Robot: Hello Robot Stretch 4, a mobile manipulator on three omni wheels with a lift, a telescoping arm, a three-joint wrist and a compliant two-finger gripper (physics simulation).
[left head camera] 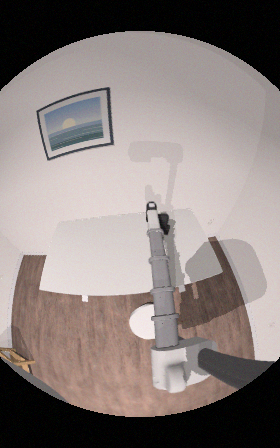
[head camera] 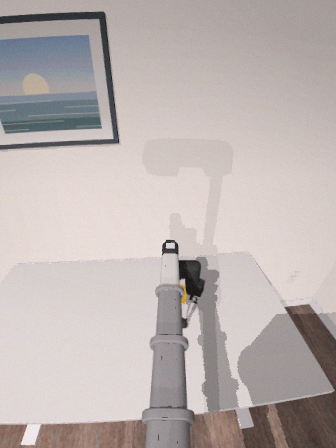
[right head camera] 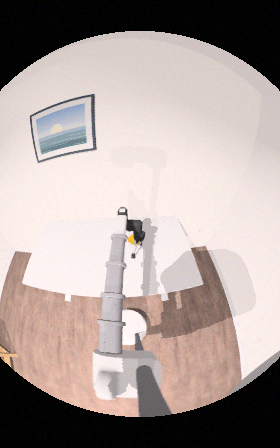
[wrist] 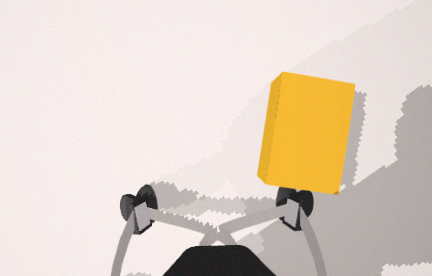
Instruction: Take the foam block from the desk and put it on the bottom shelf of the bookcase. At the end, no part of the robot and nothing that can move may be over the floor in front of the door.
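Note:
The yellow foam block lies on the white desk. In the wrist view its long side runs nearly up and down, and it is beyond the right fingertip and right of the middle. Its near edge overlaps that fingertip in the picture. My gripper is open, with nothing between its fingertips. In the head view the arm partly hides the block. The bookcase and the door cannot be made out in these views.
A wall with a framed picture rises behind the desk. A round white object is on the wooden floor before the desk. A wooden frame-like object shows at the lower left.

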